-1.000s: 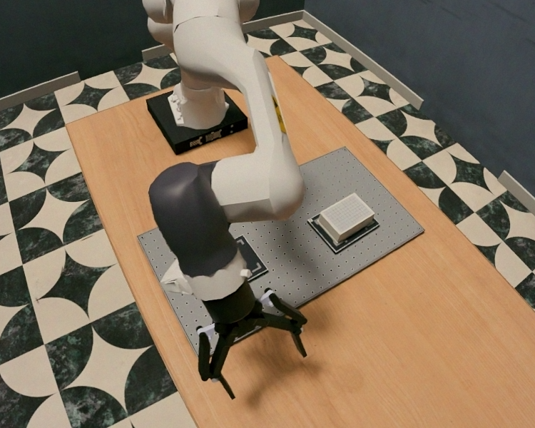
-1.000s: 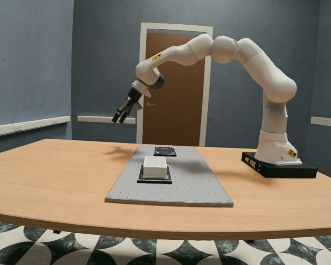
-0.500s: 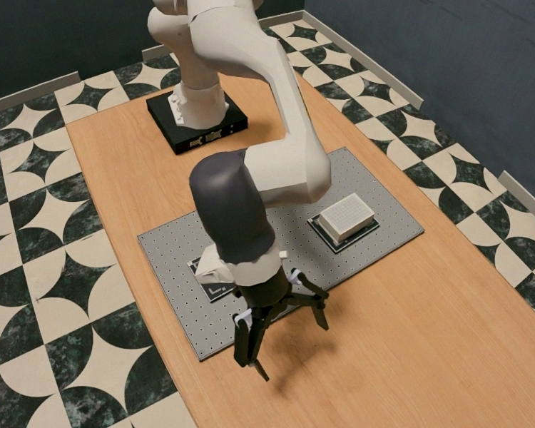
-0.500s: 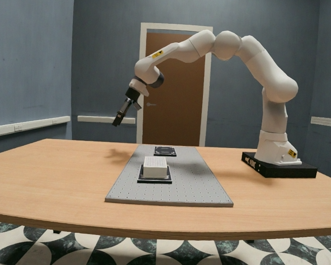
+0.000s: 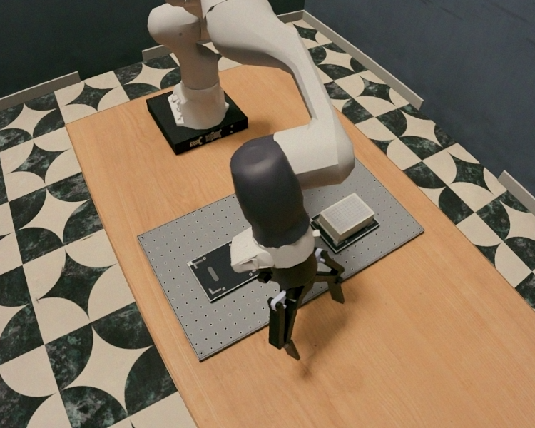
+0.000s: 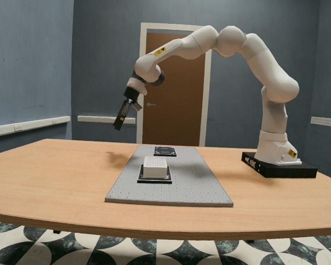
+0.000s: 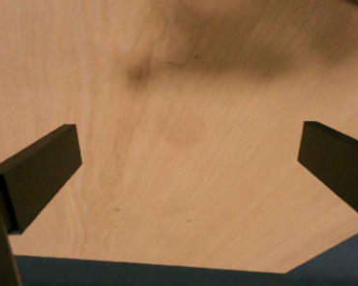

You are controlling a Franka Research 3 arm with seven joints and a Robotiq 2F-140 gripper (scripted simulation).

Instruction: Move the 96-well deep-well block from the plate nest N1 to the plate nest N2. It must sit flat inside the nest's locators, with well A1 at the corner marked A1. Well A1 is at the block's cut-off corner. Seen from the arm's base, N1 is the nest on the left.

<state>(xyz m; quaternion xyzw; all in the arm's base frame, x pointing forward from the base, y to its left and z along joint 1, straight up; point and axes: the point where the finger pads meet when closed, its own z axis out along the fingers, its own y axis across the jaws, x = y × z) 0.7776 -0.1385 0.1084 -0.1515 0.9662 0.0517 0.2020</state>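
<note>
The white 96-well deep-well block is 28 cm to the left of my hand, 22 cm behind it and 11 cm below it. Also, from my hand: black plate nest N2: 27 cm behind, 14 cm below, 5 cm to the right.
</note>
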